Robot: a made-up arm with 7 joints.
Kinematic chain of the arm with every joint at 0, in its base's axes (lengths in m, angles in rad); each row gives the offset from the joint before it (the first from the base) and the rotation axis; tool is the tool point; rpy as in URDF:
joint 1: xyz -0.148 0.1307 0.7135 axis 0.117 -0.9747 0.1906
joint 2: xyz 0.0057 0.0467 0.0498 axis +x
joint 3: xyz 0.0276 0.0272 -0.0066 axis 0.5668 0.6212 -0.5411
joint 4: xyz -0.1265 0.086 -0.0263 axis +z
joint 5: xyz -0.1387 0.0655 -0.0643 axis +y
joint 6: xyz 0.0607 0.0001 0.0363 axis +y
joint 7: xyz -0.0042 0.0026 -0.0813 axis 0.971 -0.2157 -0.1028
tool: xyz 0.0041 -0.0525 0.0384 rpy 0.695 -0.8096 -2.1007
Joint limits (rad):
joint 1: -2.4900..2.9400
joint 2: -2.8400..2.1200
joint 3: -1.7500..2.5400
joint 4: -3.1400..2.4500
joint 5: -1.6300..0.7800
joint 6: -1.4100..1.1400
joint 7: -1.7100..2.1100
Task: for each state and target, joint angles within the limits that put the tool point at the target. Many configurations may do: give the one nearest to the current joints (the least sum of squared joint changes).
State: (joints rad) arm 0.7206 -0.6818 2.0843 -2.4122 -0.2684 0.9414 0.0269
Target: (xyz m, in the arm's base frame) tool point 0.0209 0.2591 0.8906
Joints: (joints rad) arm 0.6579 -0.6656 2.4560 -2.0234 -0.3260 1.0971 0.2252
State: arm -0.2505 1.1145 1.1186 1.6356 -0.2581 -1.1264 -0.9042
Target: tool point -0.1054 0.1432 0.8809
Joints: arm -0.6129 1.1138 1.2187 1.9763 -0.4122 -1.1646 -0.7116
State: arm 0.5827 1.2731 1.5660 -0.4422 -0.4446 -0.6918 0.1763
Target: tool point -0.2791 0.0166 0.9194
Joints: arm 0.8337 1.3576 1.4483 -0.4086 -0.5434 -0.5285 0.0175
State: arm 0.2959 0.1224 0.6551 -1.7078 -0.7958 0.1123 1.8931
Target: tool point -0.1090 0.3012 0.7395
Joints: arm -0.3675 -0.3788 0.9355 -1.8268 -1.1417 -0.3864 2.1100
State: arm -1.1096 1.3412 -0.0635 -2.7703 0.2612 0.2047 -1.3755
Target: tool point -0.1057 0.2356 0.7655
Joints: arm -0.8477 1.4162 0.1169 -3.1351 -0.3973 -0.1115 -1.3821
